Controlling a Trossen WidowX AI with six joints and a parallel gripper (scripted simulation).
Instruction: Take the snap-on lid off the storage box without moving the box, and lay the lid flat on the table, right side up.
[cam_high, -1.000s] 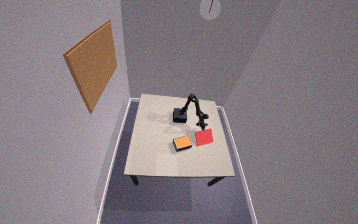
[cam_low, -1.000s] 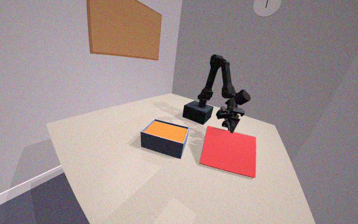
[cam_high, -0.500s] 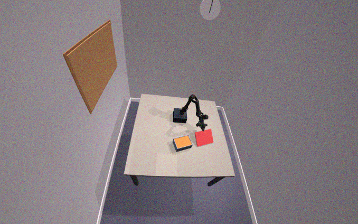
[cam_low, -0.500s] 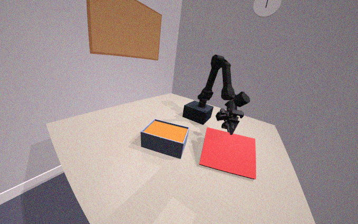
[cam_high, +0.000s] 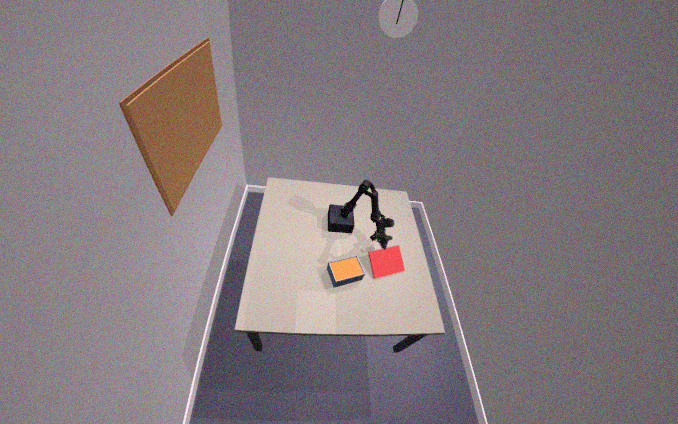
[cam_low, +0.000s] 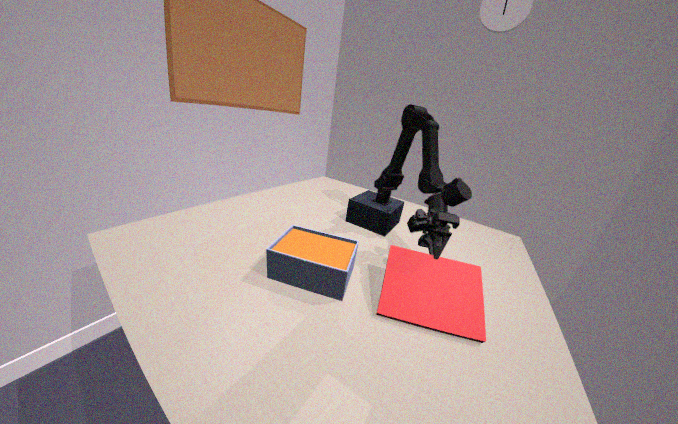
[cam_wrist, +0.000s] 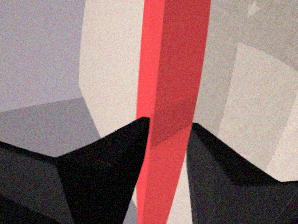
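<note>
My gripper tip is now 70 mm short of the red lid, 40 mm above it and 30 mm to the right of it. Round my gripper tip: storage box: 250 mm to the right, 200 mm ahead, 50 mm below.
</note>
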